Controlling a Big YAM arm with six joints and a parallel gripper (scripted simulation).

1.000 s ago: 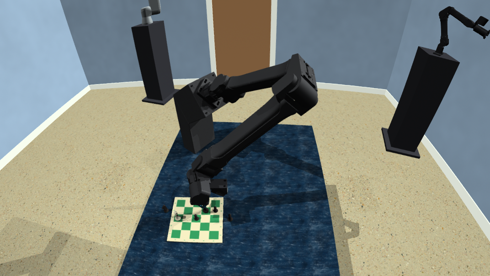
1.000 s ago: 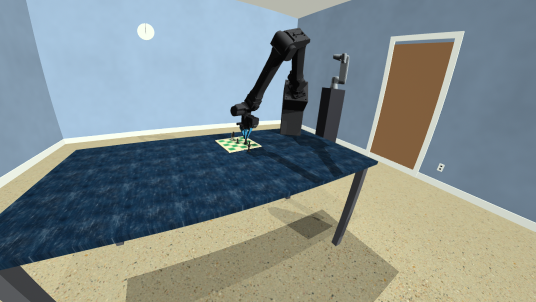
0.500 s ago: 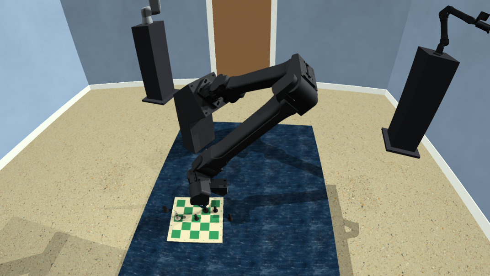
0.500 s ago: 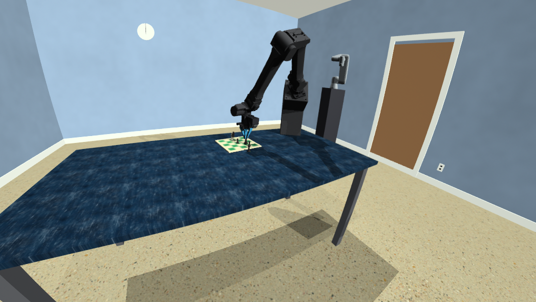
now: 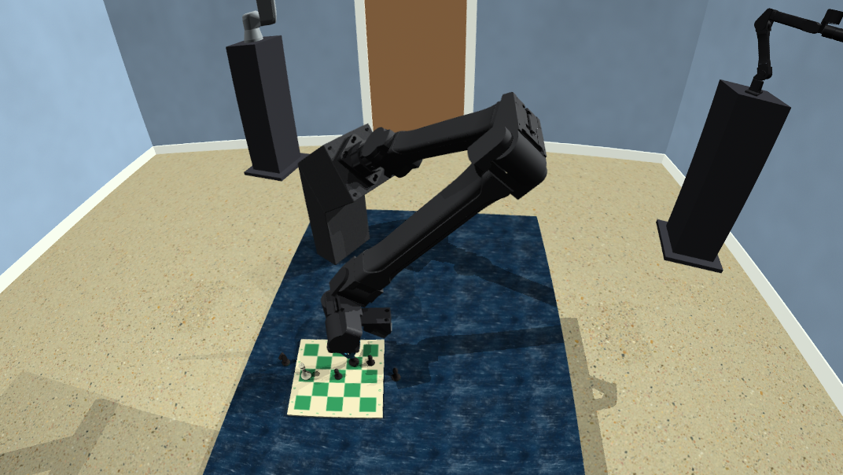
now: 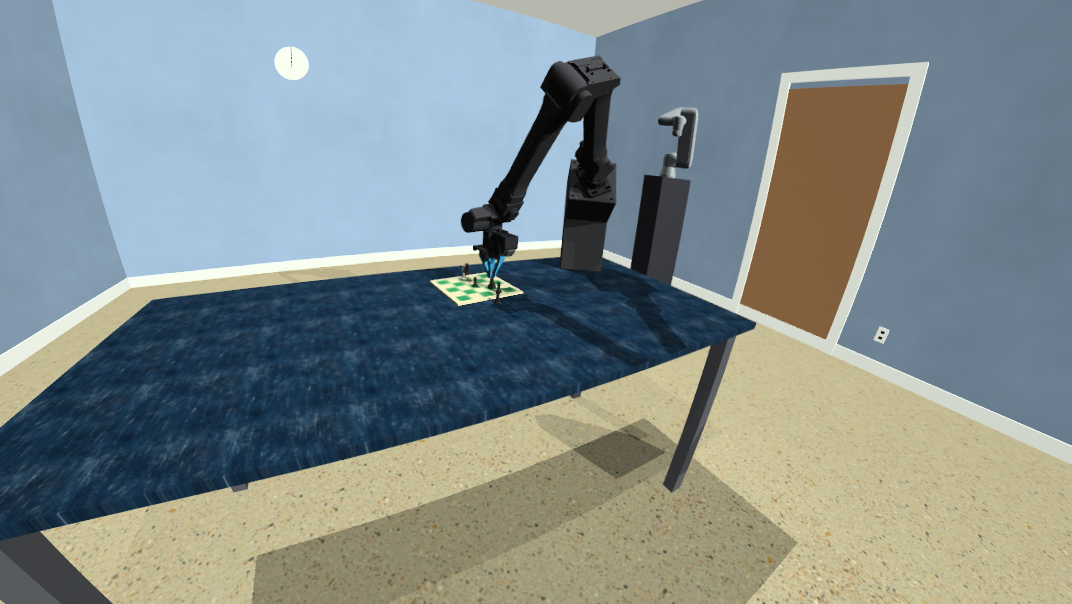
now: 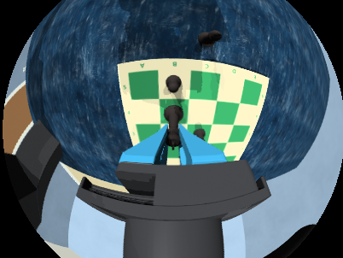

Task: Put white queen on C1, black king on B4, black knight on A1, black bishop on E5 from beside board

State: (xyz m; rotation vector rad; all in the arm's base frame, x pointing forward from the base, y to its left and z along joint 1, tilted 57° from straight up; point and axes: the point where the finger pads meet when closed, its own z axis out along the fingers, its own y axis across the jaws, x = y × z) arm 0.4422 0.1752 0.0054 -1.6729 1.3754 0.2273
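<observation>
Right now the black king is 10 mm below my hand. The rest, counted from my hand: white queen (80 mm ahead, 90 mm to the right, 20 mm below); then cream board (50 mm ahead, 20 mm to the right, 40 mm below).
</observation>
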